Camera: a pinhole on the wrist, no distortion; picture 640 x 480 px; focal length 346.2 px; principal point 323.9 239.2 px. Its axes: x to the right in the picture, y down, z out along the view. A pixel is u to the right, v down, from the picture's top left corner.
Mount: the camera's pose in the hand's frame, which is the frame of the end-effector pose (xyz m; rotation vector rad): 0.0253 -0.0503 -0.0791 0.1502 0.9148 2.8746
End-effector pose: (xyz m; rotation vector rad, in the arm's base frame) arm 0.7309 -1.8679 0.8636 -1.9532 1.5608 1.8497
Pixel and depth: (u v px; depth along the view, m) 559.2 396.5 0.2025
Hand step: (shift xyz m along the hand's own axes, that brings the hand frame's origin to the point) -0.0920 0.0103 0.1467
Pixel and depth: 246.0 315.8 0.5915
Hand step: 0.2231 0.1606 0.4696
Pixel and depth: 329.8 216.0 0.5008
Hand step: 0.0853 0.2628 0.3087
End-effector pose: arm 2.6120 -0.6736 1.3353 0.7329 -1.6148 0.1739
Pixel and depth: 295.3 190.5 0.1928
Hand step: 0.0686 0.0789 0.0608
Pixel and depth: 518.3 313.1 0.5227
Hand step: -0.2057 0.1990 0.4272
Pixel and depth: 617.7 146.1 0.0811
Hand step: -0.0302 0.0234 -0.0219
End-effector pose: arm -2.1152 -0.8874 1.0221 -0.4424 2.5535 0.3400
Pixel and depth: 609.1 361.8 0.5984
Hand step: -0.4013 0.1897 0.5584
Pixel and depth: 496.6 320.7 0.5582
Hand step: -0.1878 0.2009 0.4666
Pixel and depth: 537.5 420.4 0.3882
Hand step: -0.1777 0.0405 0.3680
